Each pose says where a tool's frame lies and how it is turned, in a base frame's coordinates. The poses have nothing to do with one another.
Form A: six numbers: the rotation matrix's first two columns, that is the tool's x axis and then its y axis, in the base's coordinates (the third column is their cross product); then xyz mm.
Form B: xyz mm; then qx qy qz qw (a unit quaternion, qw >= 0). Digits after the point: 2 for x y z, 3 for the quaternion.
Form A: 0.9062, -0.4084, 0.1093, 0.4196, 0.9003, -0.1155, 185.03, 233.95, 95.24
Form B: 185.03, 233.95, 95.24, -0.068, -0.041, -0.213, 0.974
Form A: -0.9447, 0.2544, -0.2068, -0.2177, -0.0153, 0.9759, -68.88, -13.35, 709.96
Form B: -68.88, -13.35, 709.96, 0.013, 0.682, 0.712, 0.166
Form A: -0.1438, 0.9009, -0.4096, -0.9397, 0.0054, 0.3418, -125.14, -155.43, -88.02
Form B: -125.14, -155.43, -88.02, -0.035, 0.275, 0.704, 0.653
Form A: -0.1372, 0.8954, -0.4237, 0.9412, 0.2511, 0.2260, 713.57, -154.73, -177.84
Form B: 713.57, -154.73, -177.84, 0.610, 0.753, -0.047, 0.243
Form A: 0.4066, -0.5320, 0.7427, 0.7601, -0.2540, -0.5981, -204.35, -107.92, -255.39
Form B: -204.35, -107.92, -255.39, -0.583, -0.098, -0.536, 0.603
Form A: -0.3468, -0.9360, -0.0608, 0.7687, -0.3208, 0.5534, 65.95, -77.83, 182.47
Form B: 65.95, -77.83, 182.47, 0.189, -0.221, -0.790, 0.539
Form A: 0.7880, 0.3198, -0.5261, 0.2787, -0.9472, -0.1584, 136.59, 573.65, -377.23
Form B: 136.59, 573.65, -377.23, -0.945, -0.158, 0.284, 0.036
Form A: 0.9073, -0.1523, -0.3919, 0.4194, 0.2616, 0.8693, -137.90, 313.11, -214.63
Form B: -137.90, 313.11, -214.63, 0.580, 0.115, -0.182, 0.786
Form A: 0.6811, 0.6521, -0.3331, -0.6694, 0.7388, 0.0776, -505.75, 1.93, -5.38
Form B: -505.75, 1.93, -5.38, -0.025, 0.172, 0.360, 0.916
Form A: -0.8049, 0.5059, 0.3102, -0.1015, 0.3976, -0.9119, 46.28, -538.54, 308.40
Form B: 46.28, -538.54, 308.40, -0.129, -0.786, 0.534, 0.285
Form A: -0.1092, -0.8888, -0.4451, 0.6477, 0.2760, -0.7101, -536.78, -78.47, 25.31
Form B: -536.78, -78.47, 25.31, -0.132, 0.458, -0.587, 0.654
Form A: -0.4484, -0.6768, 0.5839, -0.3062, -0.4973, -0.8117, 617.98, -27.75, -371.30
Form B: 617.98, -27.75, -371.30, -0.508, 0.484, -0.700, 0.132
